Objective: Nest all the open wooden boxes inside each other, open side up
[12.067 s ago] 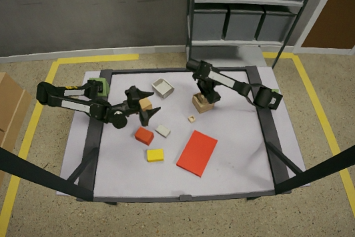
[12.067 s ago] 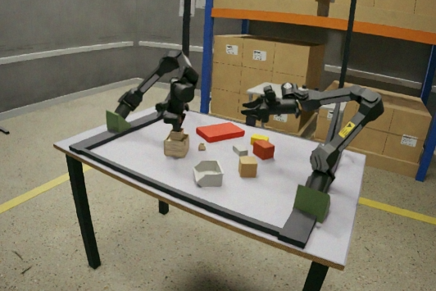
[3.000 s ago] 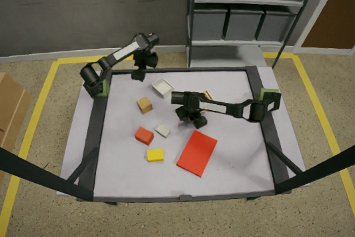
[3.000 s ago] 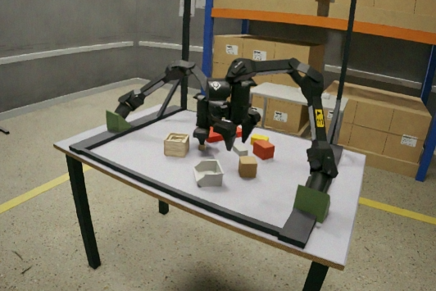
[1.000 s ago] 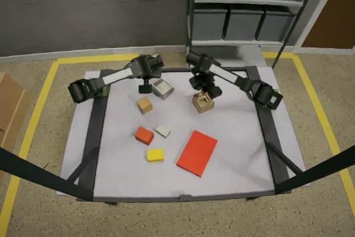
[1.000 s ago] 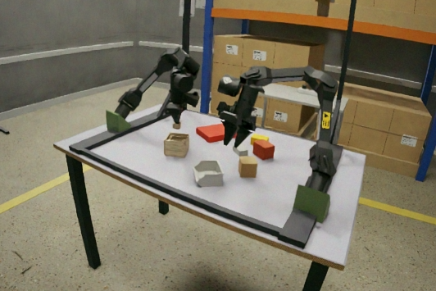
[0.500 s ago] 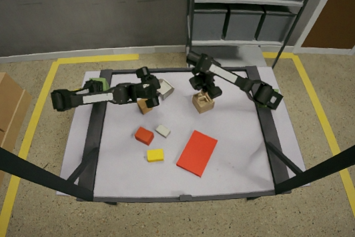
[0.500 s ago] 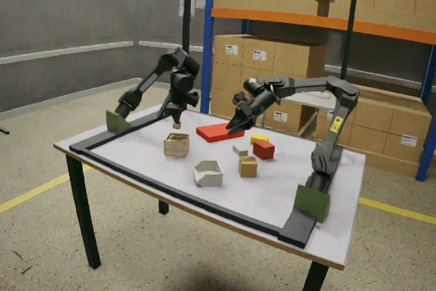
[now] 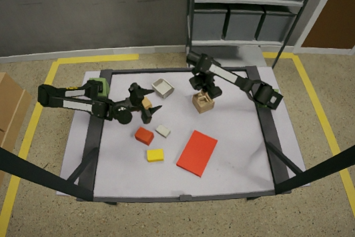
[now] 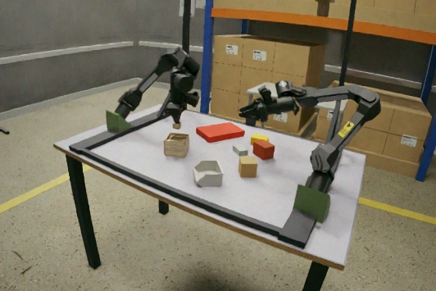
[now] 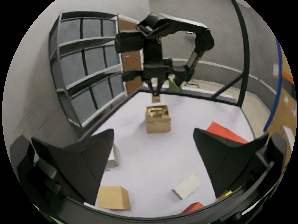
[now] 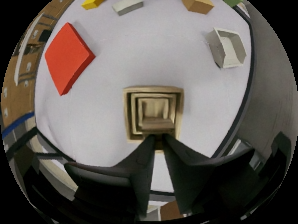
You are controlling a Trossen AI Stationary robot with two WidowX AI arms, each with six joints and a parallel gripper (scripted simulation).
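The tiny wooden box lies 4 cm below my right hand. Also, from my right hand: grey block: 18 cm behind, 19 cm to the left, 15 cm below; flat red slab: 28 cm behind, 2 cm to the left, 14 cm below; white open box: 8 cm ahead, 23 cm to the left, 13 cm below.
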